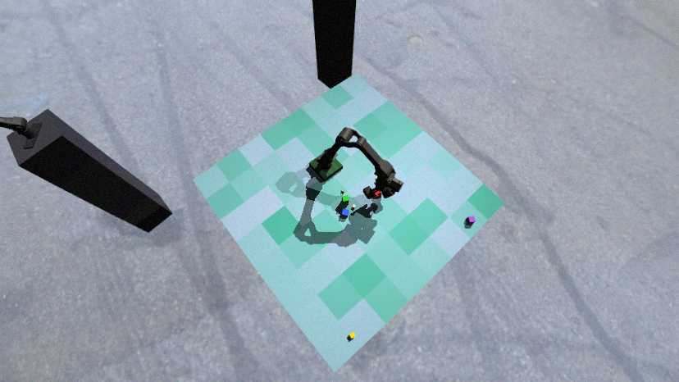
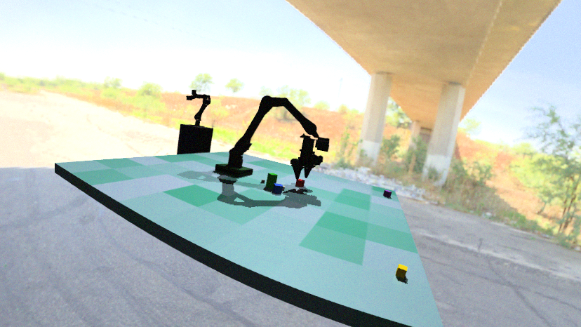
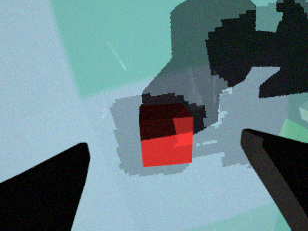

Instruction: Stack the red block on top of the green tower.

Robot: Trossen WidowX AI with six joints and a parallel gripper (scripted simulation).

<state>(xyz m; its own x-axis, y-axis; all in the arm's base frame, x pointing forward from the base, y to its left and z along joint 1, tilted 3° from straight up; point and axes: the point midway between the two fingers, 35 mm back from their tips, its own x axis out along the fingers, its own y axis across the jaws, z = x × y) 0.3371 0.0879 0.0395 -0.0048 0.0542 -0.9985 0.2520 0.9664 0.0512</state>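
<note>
Now: the red block 2 cm below my gripper tip. Also, from my gripper tip: purple block 47 cm ahead, 26 cm to the left, 2 cm below; then blue block 21 cm to the right, 5 cm behind, 2 cm below; then yellow block 62 cm to the right, 41 cm ahead, 3 cm below.
</note>
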